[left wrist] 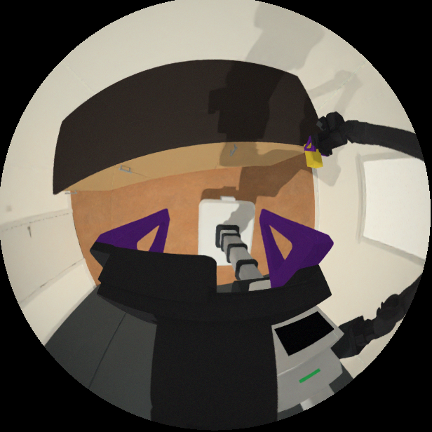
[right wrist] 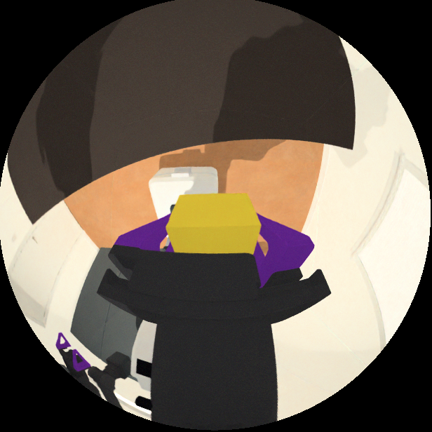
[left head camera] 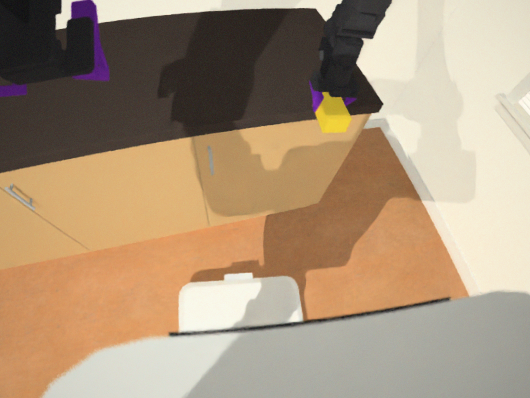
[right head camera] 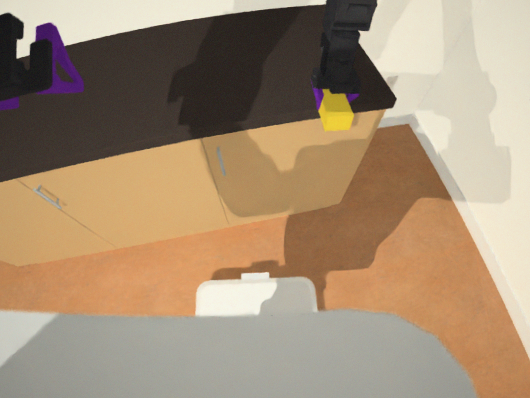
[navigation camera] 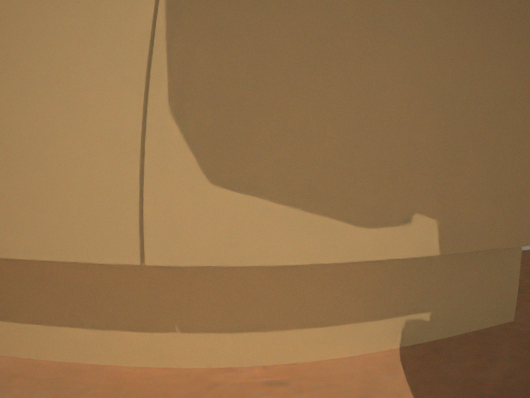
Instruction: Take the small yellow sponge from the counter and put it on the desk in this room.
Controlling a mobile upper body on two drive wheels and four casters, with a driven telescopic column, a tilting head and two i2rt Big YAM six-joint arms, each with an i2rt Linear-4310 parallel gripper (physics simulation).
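Frame: origin at the left arm's base, x ahead, y left, z up, level; millimetres.
Seen in the pictures: left gripper, between the fingertips: (left head camera: pixel 65 81) (right head camera: pixel 49 94).
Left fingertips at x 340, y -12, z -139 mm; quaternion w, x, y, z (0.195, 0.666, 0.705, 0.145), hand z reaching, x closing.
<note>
Offsets run from my left fingertips to a thing's top centre. "spot": to the spot under its first point. Level surfaces: height alone.
The small yellow sponge {dx +227, dy -440, dz -253 mm} (left head camera: pixel 333 117) (right head camera: pixel 336 114) (left wrist: pixel 314 159) (right wrist: pixel 214 210) is held between the purple fingers of my right gripper (left head camera: pixel 332 101) (right head camera: pixel 336 98) (left wrist: pixel 308 150) (right wrist: pixel 213 212). In both head views it overlaps the front edge of a dark-topped cabinet unit (left head camera: pixel 135 100) (right head camera: pixel 125 100) (left wrist: pixel 150 115) (right wrist: pixel 160 100), near its right end. Its exact height over the top cannot be told. Whether this unit is the desk or the counter is not plain. My left gripper (left wrist: pixel 214 213) is wide open and empty, and is partly cut off at the upper left in the head views.
Light wood doors {spot: dx +227, dy +183, dz -672 mm} (left head camera: pixel 125 195) (right head camera: pixel 150 185) with metal handles form the unit's front, which fills much of the navigation camera view (navigation camera: pixel 75 125). A pale wall (left head camera: pixel 480 225) stands at the right. The white robot base (left head camera: pixel 215 310) (right head camera: pixel 225 297) is on the orange-brown floor {dz -1270 mm} (left head camera: pixel 125 280) before the unit.
</note>
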